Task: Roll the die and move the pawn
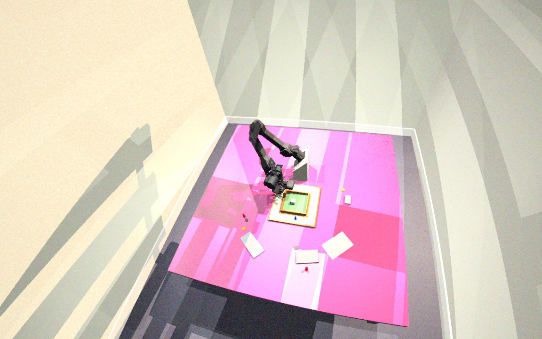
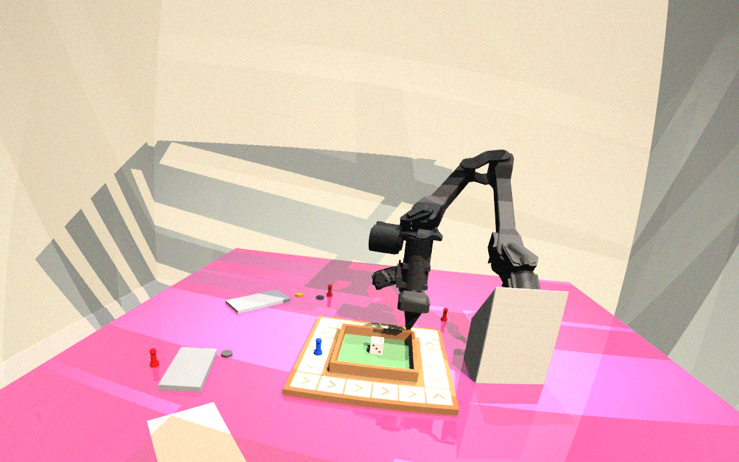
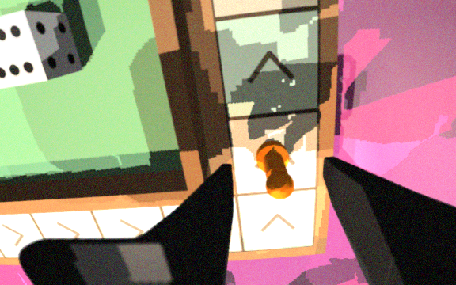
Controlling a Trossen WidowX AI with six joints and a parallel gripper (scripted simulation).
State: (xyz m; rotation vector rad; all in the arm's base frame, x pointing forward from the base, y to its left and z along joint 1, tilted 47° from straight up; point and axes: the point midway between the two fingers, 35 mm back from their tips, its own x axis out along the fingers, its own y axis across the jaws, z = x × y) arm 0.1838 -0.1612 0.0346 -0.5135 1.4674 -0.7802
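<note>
Right now the orange pawn is right at my gripper tip. The rest, counted from my gripper tip: blue pawn: 19 cm ahead, 11 cm to the left; green tray: 8 cm ahead, 10 cm to the left, 2 cm below; white die: 8 cm ahead, 9 cm to the left, 1 cm below.
</note>
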